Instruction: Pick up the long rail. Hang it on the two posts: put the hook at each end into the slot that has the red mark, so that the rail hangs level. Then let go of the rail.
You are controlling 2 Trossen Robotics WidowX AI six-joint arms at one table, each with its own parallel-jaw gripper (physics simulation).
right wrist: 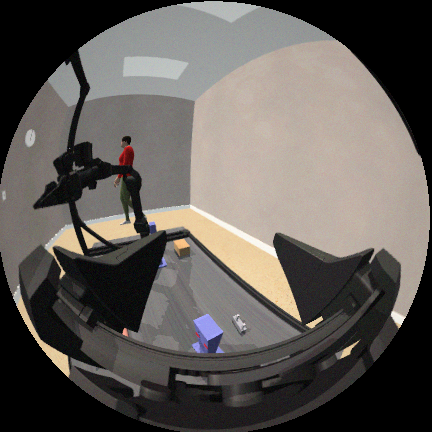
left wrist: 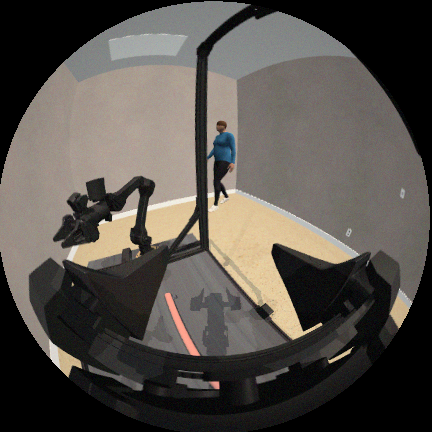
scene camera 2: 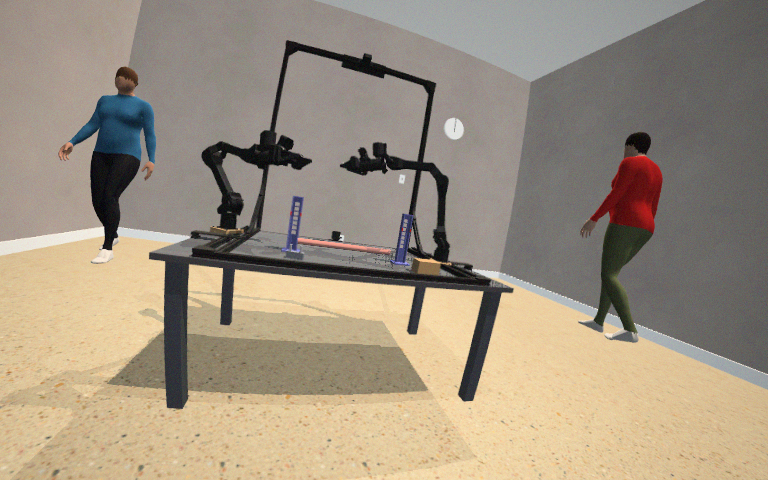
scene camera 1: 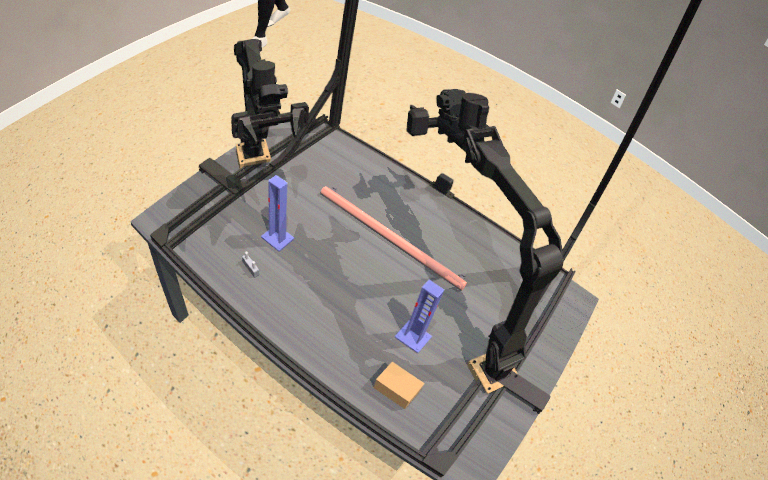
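The long salmon rail lies on the table behind the two posts; small dark hooks show faintly near its ends. The blue-violet left-hand post and right-hand post stand upright, each with a column of slots and red marks partway up. My left gripper is open and empty, high above the table and rail. My right gripper is open and empty, raised high at the left of the picture in scene camera 2.
An orange block sits near the right-hand post. A small grey two-peg part lies near the left-hand post. A small black box is at the far table edge. Black frame uprights stand beside the table.
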